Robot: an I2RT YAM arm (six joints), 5 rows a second.
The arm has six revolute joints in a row. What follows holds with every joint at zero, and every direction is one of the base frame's.
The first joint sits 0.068 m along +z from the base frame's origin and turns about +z.
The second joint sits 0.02 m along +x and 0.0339 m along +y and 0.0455 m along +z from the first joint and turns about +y.
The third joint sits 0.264 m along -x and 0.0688 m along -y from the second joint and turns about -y.
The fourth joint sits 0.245 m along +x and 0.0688 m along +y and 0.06 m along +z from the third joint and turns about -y.
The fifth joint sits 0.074 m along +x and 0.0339 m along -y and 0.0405 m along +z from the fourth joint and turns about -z.
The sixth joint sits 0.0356 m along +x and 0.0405 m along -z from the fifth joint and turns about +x.
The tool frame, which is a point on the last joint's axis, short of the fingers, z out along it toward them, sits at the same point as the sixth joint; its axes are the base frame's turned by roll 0, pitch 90 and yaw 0 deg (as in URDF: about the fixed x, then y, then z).
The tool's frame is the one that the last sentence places.
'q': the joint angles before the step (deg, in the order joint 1, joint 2, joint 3, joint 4, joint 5, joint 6). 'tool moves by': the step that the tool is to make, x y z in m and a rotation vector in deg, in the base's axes. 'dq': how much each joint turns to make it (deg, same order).
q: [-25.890, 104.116, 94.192, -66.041, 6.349, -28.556]
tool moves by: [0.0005, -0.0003, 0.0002, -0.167, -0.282, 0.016]
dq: [-0.006, -0.006, 0.003, 0.321, 0.021, -0.028]
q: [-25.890, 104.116, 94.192, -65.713, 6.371, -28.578]
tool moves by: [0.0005, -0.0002, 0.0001, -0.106, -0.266, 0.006]
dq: [0.004, 0.002, -0.006, 0.293, -0.021, 0.003]
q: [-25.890, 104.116, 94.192, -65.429, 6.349, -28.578]
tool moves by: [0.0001, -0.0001, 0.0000, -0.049, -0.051, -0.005]
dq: [-0.005, 0.002, -0.006, 0.075, 0.021, -0.006]
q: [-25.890, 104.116, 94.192, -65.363, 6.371, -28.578]
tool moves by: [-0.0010, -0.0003, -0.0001, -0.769, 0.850, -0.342]
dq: [-0.003, 0.014, 0.024, -0.446, 1.114, 0.063]
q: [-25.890, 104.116, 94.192, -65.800, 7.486, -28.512]
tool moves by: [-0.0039, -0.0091, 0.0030, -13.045, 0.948, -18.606]
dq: [-0.005, 0.002, 0.004, 0.634, 16.544, 15.468]
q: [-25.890, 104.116, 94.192, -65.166, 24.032, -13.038]
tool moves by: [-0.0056, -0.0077, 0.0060, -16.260, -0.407, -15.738]
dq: [0.002, -0.013, 0.007, -0.043, 18.098, 13.662]
